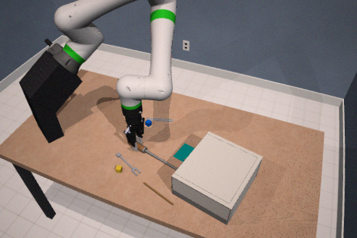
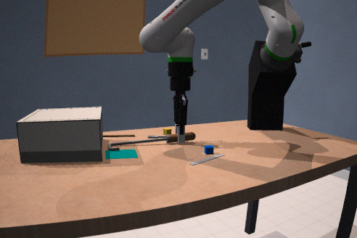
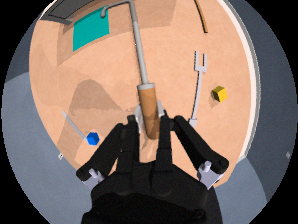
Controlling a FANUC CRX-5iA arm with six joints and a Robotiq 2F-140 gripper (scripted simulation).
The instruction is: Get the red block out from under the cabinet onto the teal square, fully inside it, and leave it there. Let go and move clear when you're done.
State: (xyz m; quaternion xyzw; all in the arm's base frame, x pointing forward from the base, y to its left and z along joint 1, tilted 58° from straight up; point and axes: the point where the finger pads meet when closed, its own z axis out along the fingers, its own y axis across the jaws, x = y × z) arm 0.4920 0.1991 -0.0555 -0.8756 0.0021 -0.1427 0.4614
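My hand is 220 mm short of the teal square, 140 mm to the right of it and 40 mm above it. Also, from my hand: grey wrench (100 mm to the right, 40 mm ahead, 30 mm below); then yellow cube (160 mm to the right, 40 mm ahead, 20 mm below); then long hook tool (110 mm ahead, 50 mm to the left, 20 mm below).
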